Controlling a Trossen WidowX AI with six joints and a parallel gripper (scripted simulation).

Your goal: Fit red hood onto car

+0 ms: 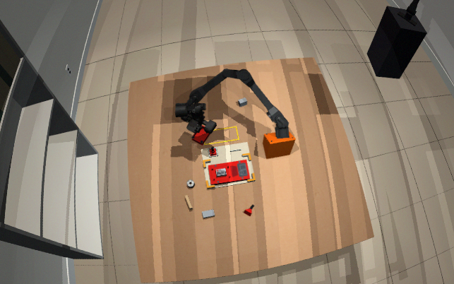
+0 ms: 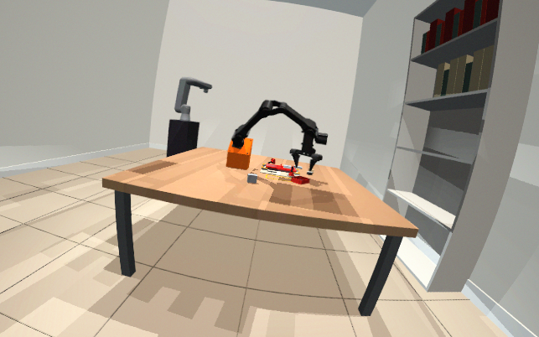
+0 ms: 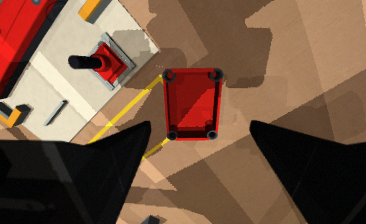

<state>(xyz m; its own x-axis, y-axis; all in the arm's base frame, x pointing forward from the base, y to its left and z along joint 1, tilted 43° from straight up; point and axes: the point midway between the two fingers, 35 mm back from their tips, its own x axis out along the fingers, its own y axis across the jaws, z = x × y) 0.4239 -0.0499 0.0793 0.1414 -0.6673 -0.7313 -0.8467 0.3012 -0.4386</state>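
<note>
The red hood lies 70 mm below my gripper tip. Round my gripper tip: wooden dowel (60 mm ahead, 390 mm to the left, 60 mm below).
</note>
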